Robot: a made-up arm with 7 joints.
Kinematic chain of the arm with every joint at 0, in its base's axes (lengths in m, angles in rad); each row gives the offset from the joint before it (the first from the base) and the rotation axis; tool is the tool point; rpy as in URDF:
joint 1: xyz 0 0 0.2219 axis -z
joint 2: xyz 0 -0.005 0.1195 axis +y
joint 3: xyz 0 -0.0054 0.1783 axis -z
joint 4: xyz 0 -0.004 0.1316 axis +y
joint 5: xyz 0 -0.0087 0.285 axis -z
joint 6: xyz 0 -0.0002 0.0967 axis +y
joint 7: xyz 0 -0.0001 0.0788 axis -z
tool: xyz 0 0 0 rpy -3.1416 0 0
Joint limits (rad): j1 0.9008..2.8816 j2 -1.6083..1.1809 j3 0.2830..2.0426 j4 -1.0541..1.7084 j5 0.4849..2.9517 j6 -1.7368..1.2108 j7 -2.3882..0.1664
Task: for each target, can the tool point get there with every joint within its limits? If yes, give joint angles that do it. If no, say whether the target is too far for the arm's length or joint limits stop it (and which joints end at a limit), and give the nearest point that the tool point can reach.
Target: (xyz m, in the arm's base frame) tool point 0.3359 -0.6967 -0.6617
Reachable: no: too far | nearest point 0.1796 -0.4407 0.0517 | short by 0.774 m
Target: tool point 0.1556 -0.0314 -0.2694
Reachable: no: joint limits stop it (at a limit: joint 1, joint 2, joint 3, joint 4, joint 5, joint 6) | nearest point 0.4388 0.0404 -0.0587 | short by 0.360 m
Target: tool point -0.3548 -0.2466 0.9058
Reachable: yes | joints 1.9306 0.5317 1.7094 0.5469 1.7366 -0.9990 -0.5845
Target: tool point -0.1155 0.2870 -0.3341
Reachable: no: joint limits stop it (at a limit: joint 2, joint 3, joint 4) | nearest point -0.1693 0.4207 -0.0685 | short by 0.302 m
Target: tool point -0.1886 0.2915 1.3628
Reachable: no: too far | nearest point -0.1348 0.2083 1.0712 | short by 0.308 m
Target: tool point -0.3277 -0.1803 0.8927
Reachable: yes | joints 1.3186 0.1906 1.7387 1.0109 1.1631 -0.9414 -0.7725
